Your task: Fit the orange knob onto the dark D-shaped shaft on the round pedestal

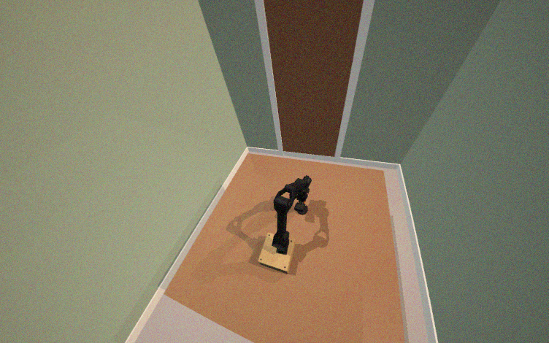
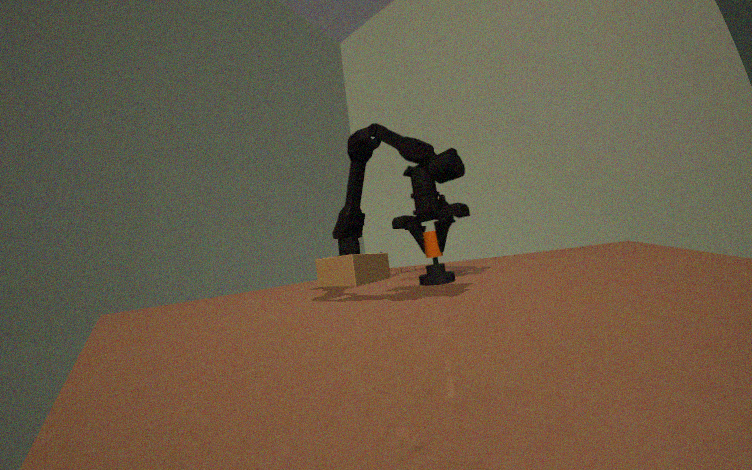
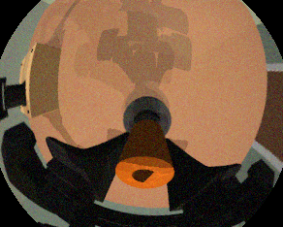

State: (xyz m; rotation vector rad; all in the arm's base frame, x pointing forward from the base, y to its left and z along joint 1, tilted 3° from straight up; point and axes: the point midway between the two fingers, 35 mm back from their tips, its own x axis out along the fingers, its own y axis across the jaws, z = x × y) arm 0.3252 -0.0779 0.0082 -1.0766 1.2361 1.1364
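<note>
My gripper tip is 2 cm below the orange knob. The rest, counted from my gripper tip: round pedestal (4 cm below).
</note>
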